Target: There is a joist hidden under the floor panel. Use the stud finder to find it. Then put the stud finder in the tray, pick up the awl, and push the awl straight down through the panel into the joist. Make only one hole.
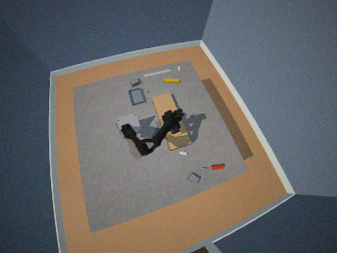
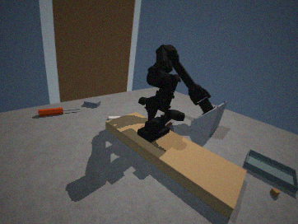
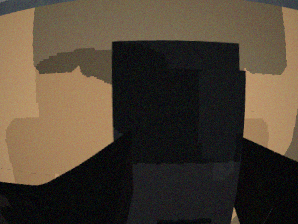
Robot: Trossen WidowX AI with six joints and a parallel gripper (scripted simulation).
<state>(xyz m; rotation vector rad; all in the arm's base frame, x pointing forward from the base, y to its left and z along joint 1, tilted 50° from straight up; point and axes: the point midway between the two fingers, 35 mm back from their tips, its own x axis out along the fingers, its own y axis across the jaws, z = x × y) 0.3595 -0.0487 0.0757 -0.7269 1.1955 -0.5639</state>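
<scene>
Now: the tray 22 cm behind my gripper tip, 41 cm to the left of it and 5 cm below it. Round my gripper tip: black stud finder: 2 cm behind, 2 cm above; then small orange cube: 10 cm behind, 43 cm to the left, 6 cm below; then awl: 20 cm behind, 3 cm to the right, 6 cm below.
</scene>
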